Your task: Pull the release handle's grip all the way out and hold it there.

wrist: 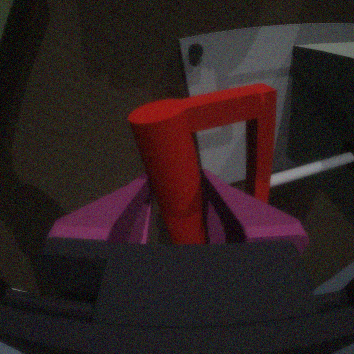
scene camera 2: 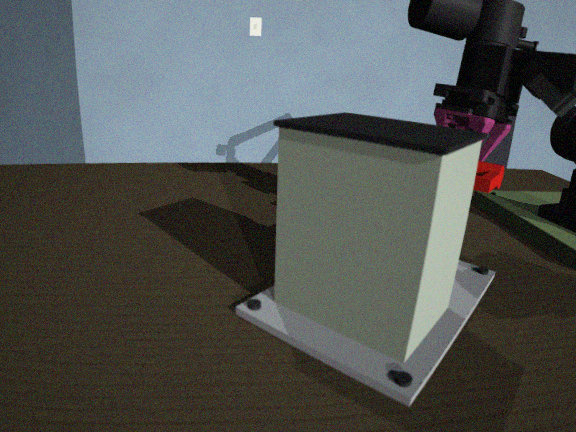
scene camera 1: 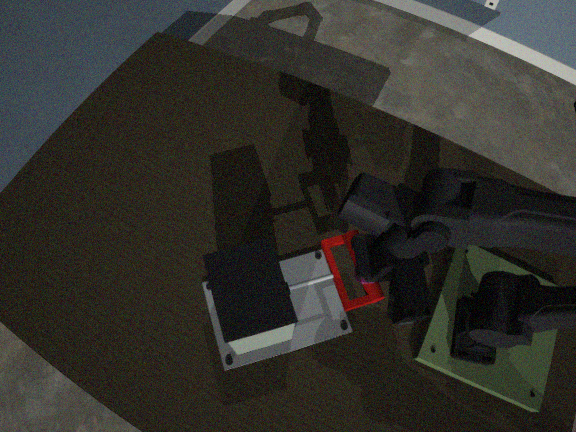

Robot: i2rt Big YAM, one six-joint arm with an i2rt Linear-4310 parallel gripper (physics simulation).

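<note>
The release handle is a red rectangular loop with a round grip bar. A pale rod joins it to a pale box with a black top. A length of rod shows between box and loop, and the loop stands beyond the base plate's edge. My gripper is shut on the round grip bar, with a magenta finger on each side of it. In the second scene view the box hides part of the loop and the rod.
The box stands on a grey base plate with dark bolts at its corners. A green plate carries the arm's base, to the right of the handle in the first scene view. All stand on a dark wooden table.
</note>
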